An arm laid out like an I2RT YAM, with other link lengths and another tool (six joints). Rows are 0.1 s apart.
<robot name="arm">
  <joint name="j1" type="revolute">
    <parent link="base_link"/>
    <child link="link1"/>
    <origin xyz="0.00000 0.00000 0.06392" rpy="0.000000 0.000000 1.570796"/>
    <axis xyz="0 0 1"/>
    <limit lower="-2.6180" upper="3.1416"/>
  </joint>
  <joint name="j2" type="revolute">
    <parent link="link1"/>
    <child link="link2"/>
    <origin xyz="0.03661 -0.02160 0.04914" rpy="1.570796 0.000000 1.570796"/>
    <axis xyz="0 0 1"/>
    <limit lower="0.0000" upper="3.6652"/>
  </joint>
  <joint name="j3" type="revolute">
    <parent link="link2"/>
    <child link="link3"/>
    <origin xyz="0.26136 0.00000 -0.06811" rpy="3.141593 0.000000 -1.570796"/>
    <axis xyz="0 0 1"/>
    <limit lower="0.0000" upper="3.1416"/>
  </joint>
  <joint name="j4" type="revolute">
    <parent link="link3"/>
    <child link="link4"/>
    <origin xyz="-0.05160 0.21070 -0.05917" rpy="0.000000 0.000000 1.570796"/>
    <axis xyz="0 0 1"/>
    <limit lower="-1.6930" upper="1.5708"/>
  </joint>
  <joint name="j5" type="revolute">
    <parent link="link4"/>
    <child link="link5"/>
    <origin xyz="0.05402 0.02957 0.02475" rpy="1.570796 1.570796 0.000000"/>
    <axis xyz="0 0 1"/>
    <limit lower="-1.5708" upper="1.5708"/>
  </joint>
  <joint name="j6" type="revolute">
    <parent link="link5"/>
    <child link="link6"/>
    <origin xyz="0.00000 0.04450 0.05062" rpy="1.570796 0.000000 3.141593"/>
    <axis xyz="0 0 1"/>
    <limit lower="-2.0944" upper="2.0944"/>
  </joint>
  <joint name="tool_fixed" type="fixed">
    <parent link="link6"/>
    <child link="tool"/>
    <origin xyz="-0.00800 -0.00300 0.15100" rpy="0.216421 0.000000 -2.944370"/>
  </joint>
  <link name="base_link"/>
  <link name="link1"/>
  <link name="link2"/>
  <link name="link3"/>
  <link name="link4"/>
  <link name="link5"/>
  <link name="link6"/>
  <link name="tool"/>
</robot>
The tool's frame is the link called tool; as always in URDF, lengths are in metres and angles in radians.
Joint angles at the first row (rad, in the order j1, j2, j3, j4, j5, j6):
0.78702 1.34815 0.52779 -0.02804 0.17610 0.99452
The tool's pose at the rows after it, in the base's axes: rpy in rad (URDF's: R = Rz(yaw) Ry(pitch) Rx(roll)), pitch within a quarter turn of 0, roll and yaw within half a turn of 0; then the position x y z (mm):
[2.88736 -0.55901 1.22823 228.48 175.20 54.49]
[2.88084 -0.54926 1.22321 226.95 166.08 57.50]
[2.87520 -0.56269 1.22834 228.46 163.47 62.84]
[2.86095 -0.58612 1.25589 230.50 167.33 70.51]
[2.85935 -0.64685 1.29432 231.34 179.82 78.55]
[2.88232 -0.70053 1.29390 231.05 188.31 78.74]
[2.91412 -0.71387 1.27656 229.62 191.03 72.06]
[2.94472 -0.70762 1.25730 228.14 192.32 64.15]
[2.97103 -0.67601 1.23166 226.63 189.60 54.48]
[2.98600 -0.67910 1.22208 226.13 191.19 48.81]
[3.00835 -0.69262 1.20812 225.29 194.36 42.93]
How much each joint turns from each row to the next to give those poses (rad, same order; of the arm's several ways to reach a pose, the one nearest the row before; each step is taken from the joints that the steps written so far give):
-0.01374 -0.03861 -0.00787 -0.06295 0.02489 -0.01094
-0.02022 -0.03916 -0.00512 -0.03724 -0.00029 -0.01531
-0.02347 -0.02719 0.00145 -0.01095 -0.01797 -0.01872
-0.00858 -0.01832 0.00858 0.00298 -0.01960 -0.02088
-0.00380 -0.01060 -0.00409 0.04696 -0.05088 -0.00863
-0.00784 0.00693 -0.02254 0.06299 -0.04650 0.01703
-0.00666 0.02211 -0.02001 0.03934 -0.02608 0.01334
-0.00169 0.02910 -0.00933 0.02040 -0.01293 0.01012
0.00022 0.03120 -0.00008 -0.00646 0.00568 0.00715
-0.00010 0.02352 -0.01403 0.03414 -0.00836 0.00810
-0.00008 0.02733 -0.01925 0.04961 -0.01591 0.01477

